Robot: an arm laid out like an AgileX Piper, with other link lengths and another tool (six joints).
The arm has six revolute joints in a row. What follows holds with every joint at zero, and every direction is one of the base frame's.
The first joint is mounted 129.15 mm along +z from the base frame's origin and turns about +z.
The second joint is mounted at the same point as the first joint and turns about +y.
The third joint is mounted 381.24 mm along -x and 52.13 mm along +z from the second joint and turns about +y.
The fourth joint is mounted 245.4 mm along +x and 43.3 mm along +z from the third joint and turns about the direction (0.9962, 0, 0.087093).
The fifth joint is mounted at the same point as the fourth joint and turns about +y.
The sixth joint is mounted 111.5 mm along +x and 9.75 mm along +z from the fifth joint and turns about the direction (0.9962, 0, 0.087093).
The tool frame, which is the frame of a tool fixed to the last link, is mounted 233.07 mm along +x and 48 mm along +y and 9.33 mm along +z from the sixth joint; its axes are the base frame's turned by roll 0.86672, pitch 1.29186 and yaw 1.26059 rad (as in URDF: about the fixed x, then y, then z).
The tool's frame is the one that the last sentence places.
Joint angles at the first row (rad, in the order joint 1, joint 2, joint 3, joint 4, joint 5, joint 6):
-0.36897 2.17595 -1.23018 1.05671 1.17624 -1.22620
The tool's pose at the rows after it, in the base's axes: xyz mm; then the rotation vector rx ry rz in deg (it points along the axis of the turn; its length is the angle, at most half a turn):
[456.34 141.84 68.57 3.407 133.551 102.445]
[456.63 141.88 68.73 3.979 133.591 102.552]
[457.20 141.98 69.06 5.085 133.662 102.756]
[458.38 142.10 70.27 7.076 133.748 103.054]
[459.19 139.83 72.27 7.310 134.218 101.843]
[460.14 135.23 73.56 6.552 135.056 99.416]
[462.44 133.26 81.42 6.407 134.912 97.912]
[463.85 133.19 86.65 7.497 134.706 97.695]
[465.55 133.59 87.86 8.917 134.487 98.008]
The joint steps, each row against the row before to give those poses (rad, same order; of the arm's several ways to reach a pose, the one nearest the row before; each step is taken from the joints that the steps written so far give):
0.00002 -0.00001 -0.00001 0.00199 0.00000 0.00188
-0.00002 0.00002 -0.00001 -0.00003 0.00001 0.00702
0.00001 -0.00002 0.00002 -0.00001 0.00000 0.01358
-0.00001 -0.00166 0.00003 0.00002 -0.00002 0.02539
-0.00001 -0.01433 0.00000 -0.00916 -0.00872 0.01467
0.00002 -0.02171 -0.00003 -0.01676 -0.01772 0.00887
-0.00001 -0.02583 -0.00002 -0.00445 -0.00707 0.01492
0.00000 -0.01231 0.00001 -0.00001 0.00001 0.02109
0.00000 0.00002 -0.00002 0.00412 0.00000 0.01545

